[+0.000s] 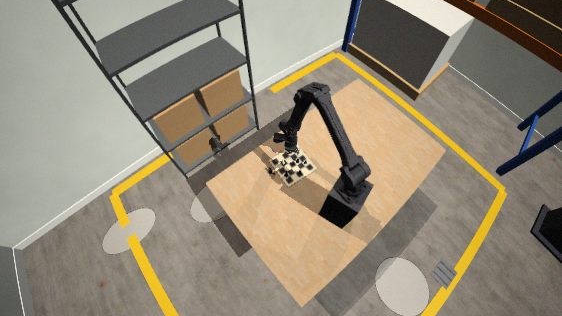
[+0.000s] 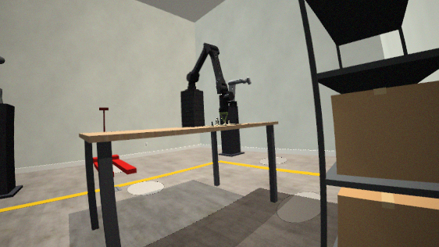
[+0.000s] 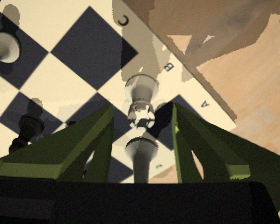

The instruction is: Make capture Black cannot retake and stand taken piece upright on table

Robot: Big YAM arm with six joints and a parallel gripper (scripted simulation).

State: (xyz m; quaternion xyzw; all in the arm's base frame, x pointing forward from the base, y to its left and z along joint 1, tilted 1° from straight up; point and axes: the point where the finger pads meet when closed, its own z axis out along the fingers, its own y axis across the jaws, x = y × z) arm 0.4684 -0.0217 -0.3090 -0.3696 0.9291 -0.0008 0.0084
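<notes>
Now: the white pawn 8 cm to the left of my hand, 3 cm behind it and 2 cm below it. Round my hand: black piece: 12 cm to the left, 11 cm behind; then chessboard: 8 cm behind, 4 cm to the left, 3 cm below; then dark chess piece: 18 cm to the left, 3 cm behind, 1 cm below.
</notes>
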